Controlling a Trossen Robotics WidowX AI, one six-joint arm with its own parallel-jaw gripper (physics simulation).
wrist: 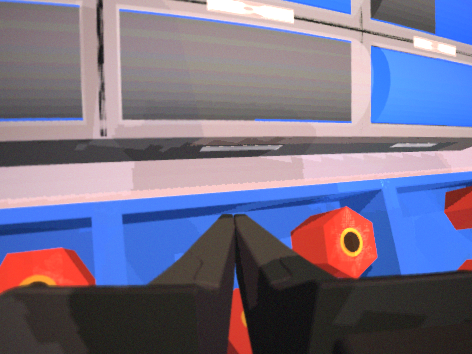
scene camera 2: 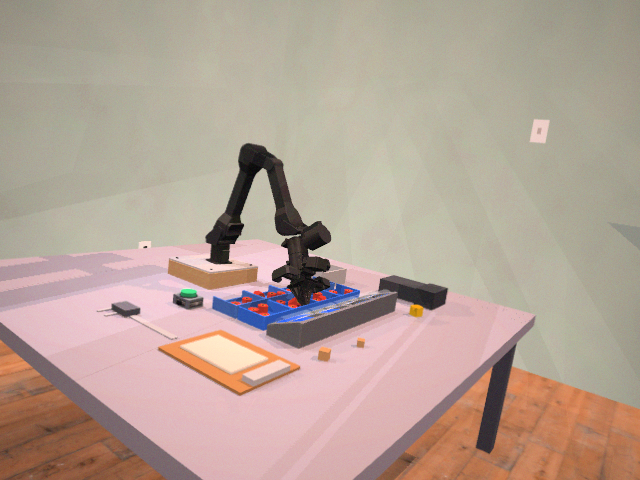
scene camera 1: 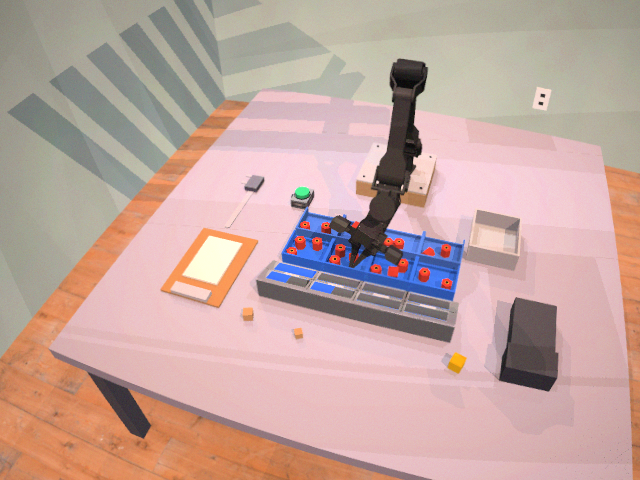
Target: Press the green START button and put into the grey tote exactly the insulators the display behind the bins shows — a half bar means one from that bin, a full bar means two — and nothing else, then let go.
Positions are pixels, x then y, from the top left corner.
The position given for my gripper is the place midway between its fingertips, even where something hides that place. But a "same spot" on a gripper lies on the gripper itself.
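I can see my gripper in scene camera 1 (349, 269), and it shows in scene camera 2 and in the wrist view as well. On my gripper, (wrist: 331, 274) and (scene camera 2: 302, 289) are the same spot. A grey display is here too, and on it (scene camera 2: 356, 313) and (scene camera 1: 352, 309) are the same spot.
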